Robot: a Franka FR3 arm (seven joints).
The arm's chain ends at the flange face. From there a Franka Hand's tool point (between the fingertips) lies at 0.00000 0.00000 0.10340 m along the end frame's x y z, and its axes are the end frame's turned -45 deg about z.
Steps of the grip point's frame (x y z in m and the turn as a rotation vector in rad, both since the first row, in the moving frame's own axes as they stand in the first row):
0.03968 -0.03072 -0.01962 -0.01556 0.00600 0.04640
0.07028 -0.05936 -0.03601 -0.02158 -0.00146 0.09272
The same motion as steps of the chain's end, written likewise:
0.00478 -0.05052 -0.01961 -0.00676 0.01525 0.04640
0.00633 -0.09342 -0.03599 -0.01629 0.01423 0.09272

